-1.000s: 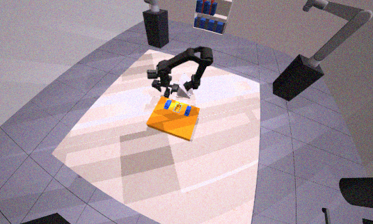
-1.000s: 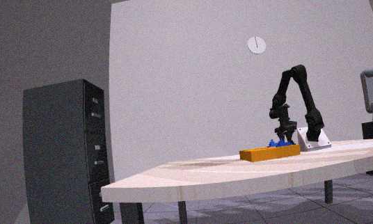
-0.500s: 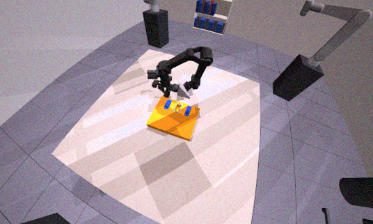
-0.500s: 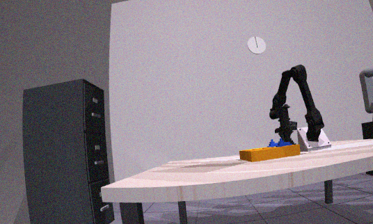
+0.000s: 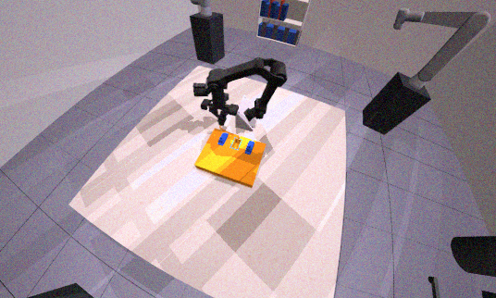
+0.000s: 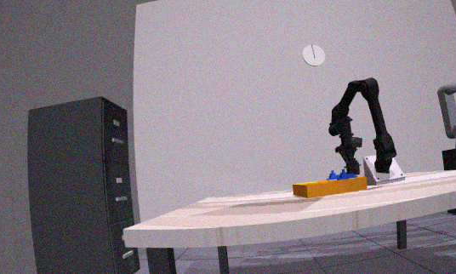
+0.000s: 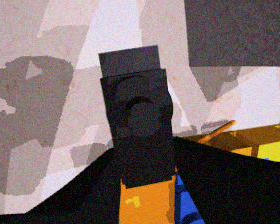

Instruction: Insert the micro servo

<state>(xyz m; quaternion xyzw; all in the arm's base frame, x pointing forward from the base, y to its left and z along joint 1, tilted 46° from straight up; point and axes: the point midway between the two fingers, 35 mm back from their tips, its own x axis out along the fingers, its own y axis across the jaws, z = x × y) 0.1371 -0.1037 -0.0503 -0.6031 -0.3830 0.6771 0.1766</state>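
Now: gripper tip 180 mm short of the orange deck, 150 mm to the right of it and 70 mm above it.
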